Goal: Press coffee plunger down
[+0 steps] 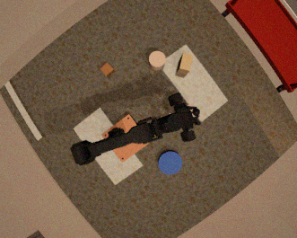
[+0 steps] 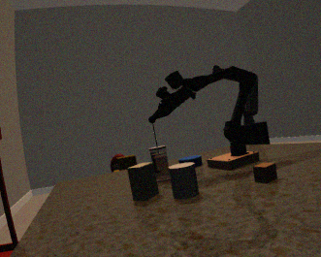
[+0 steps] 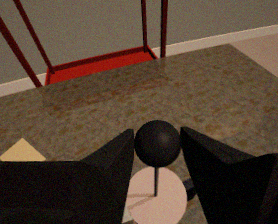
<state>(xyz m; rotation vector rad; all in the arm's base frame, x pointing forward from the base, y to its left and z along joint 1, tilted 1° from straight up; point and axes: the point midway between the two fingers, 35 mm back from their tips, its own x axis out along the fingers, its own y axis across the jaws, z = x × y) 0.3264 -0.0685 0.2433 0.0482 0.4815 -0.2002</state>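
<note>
Right now the coffee press is 130 mm below my gripper tip and 10 mm to the right of it. From my gripper tip the other things lie so: small brown cube (390 mm to the left, 240 mm below, 240 mm behind).
</note>
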